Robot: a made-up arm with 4 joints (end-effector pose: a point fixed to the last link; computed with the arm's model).
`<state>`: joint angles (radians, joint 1 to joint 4).
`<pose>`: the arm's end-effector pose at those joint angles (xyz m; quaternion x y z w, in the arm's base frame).
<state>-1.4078 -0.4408 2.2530 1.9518</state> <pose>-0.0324 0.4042 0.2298 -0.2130 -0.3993 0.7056 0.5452</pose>
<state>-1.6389 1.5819 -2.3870 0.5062</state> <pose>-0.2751 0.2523 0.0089 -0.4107 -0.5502 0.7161 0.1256</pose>
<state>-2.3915 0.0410 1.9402 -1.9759</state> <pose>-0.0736 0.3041 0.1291 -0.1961 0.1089 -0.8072 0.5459</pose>
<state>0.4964 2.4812 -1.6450 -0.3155</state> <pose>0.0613 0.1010 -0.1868 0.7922 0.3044 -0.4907 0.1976</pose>
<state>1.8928 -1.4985 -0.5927 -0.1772</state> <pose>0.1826 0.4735 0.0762 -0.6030 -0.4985 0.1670 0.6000</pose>
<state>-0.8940 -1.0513 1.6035 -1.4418</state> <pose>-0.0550 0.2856 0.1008 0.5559 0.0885 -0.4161 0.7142</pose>
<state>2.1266 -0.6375 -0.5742 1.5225</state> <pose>0.1093 0.5329 0.2294 -0.6803 -0.2707 0.5170 0.4433</pose>
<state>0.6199 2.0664 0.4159 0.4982</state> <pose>-0.0473 -0.0766 0.0740 0.0223 -0.2672 -0.7184 0.6418</pose>
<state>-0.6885 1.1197 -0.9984 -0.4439</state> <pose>-0.0492 0.0524 -0.1483 -0.0594 0.6354 -0.6358 0.4341</pose>
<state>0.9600 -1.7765 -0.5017 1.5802</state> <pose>-0.0348 0.4258 -0.2312 -0.4663 0.2671 0.8430 0.0218</pose>
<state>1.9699 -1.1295 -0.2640 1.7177</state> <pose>0.1423 0.5392 0.0294 -0.7960 -0.0515 0.5740 0.1853</pose>
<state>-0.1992 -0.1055 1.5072 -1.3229</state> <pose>0.0253 0.2698 0.0601 0.4045 -0.4550 -0.4595 0.6467</pose>
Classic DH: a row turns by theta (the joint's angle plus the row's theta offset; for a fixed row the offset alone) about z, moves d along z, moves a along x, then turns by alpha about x. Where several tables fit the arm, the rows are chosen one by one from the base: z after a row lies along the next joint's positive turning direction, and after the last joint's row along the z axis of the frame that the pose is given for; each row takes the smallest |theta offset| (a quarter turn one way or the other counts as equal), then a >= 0, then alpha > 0; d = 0 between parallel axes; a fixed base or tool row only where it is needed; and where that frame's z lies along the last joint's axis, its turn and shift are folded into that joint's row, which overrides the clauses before.
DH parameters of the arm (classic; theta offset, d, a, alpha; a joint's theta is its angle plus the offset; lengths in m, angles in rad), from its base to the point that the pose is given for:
base (fixed): 0 0.0865 0 1.5708
joint 1: 0 -0.2135 -0.0226 1.5708
joint 2: 0 0.0997 0.0886 -1.5708
joint 3: 0 -0.1356 0.1172 -1.5708
joint 4: -0.6908 0 0.0943 0
tool (fixed): 0.6908 0.0353 0 0

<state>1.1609 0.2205 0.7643 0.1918</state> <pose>0.0211 0.2562 0.2961 -0.0565 -0.8140 -0.0530 0.5756</pose>
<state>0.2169 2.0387 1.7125 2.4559</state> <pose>0.1607 0.0752 0.1151 -0.6003 0.4008 0.0712 0.6885</pose>
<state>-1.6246 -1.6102 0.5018 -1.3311</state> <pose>-0.0279 0.3497 0.1669 0.2677 0.6792 -0.0866 0.6778</pose>
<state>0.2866 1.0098 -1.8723 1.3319</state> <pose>0.2506 0.2606 -0.1464 0.7206 0.2268 0.2000 0.6240</pose>
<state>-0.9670 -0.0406 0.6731 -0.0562</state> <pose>0.1423 0.2936 -0.0421 0.0107 0.1468 -0.0139 0.9890</pose>
